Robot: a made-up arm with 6 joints.
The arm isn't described. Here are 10 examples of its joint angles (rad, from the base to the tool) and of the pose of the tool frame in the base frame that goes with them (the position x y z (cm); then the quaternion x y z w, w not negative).
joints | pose
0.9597 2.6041 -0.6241 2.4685 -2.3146 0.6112 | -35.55 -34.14 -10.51 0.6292 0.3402 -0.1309 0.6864
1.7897 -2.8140 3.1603 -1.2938 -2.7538 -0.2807 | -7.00 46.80 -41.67 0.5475 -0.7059 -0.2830 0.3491
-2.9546 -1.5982 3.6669 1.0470 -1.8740 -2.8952 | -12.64 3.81 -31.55 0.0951 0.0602 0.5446 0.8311
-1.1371 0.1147 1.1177 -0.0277 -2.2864 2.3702 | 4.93 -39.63 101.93 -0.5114 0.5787 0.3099 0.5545
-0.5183 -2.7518 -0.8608 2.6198 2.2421 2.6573 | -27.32 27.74 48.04 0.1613 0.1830 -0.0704 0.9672
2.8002 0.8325 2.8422 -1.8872 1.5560 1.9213 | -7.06 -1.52 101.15 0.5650 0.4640 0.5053 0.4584
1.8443 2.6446 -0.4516 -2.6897 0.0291 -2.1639 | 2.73 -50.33 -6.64 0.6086 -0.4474 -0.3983 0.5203
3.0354 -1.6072 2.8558 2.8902 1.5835 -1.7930 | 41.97 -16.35 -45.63 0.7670 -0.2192 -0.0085 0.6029
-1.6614 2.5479 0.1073 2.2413 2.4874 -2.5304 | 9.83 24.52 -55.88 -0.8173 0.1012 -0.5184 0.2303
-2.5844 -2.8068 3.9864 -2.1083 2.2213 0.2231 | -39.63 -32.04 10.86 0.2391 0.6461 0.3514 0.6340
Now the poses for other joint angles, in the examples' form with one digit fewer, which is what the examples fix.
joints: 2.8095 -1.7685 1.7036 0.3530 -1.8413 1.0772
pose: 87.8 -18.2 -12.7 0.530 -0.305 0.578 0.541
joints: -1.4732 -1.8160 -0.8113 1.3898 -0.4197 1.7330
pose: -2.7 5.5 70.6 0.530 -0.717 0.398 0.216
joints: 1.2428 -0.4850 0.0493 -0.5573 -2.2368 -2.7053
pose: 23.9 38.1 72.0 0.267 0.708 -0.475 0.448
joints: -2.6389 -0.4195 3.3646 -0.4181 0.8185 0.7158
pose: 52.9 41.8 11.8 0.670 0.426 -0.571 0.210
